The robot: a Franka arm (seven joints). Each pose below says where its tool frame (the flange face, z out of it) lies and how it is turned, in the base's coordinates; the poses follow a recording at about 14 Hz.
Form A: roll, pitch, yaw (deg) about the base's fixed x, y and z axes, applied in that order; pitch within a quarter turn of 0, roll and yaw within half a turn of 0; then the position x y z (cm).
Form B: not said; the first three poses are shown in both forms.
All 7 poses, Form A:
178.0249, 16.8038, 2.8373, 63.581, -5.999, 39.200
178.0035, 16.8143, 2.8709, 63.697, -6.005, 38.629
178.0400, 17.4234, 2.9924, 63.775, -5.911, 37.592
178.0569, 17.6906, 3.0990, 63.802, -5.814, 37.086
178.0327, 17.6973, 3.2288, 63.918, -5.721, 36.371
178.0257, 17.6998, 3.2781, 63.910, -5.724, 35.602
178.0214, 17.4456, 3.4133, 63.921, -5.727, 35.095
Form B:
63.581, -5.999, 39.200, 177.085, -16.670, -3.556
63.697, -6.005, 38.629, 177.052, -16.678, -3.598
63.775, -5.911, 37.592, 177.012, -17.281, -3.747
63.802, -5.814, 37.086, 176.977, -17.543, -3.868
63.918, -5.721, 36.371, 176.911, -17.541, -4.012
63.910, -5.724, 35.602, 176.888, -17.541, -4.066
63.921, -5.727, 35.095, 176.860, -17.280, -4.194

